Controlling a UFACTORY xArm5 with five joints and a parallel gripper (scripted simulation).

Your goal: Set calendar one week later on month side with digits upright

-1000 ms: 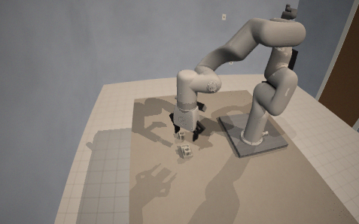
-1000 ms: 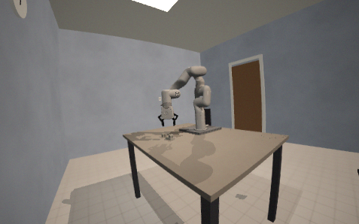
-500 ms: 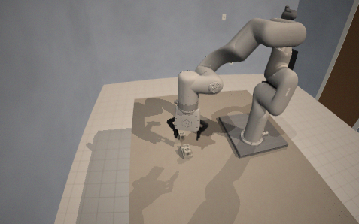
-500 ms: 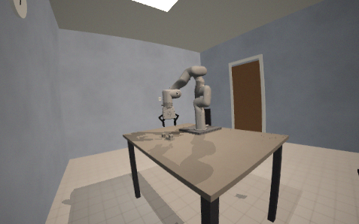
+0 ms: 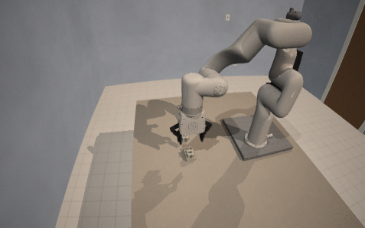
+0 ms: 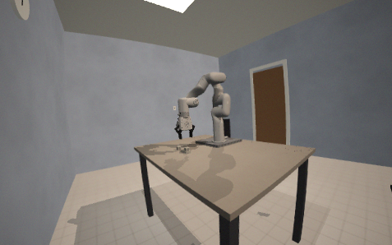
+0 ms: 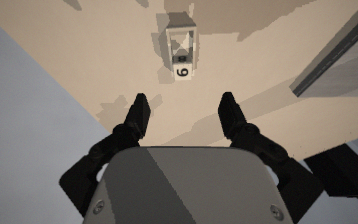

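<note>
Right now my hand is 110 mm above the calendar tray and 10 mm to the left of it.
</note>
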